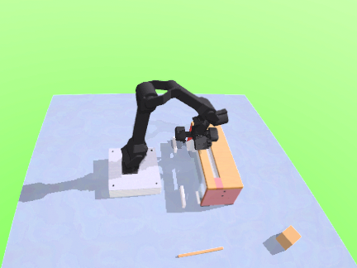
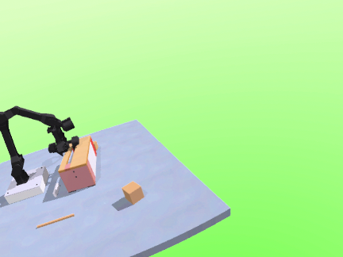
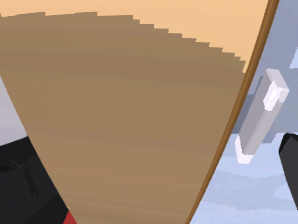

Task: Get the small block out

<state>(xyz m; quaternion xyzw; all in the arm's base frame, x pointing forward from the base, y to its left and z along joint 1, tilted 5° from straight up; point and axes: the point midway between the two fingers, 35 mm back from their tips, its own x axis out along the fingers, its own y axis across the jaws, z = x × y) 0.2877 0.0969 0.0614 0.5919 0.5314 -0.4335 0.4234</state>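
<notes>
Right now the orange block is 60 mm ahead of my gripper tip and 20 mm to the left of it. Also, from my gripper tip: thin orange stick (470 mm to the right, 80 mm below, 70 mm behind); box (90 mm to the right, 30 mm ahead, 20 mm below).
</notes>
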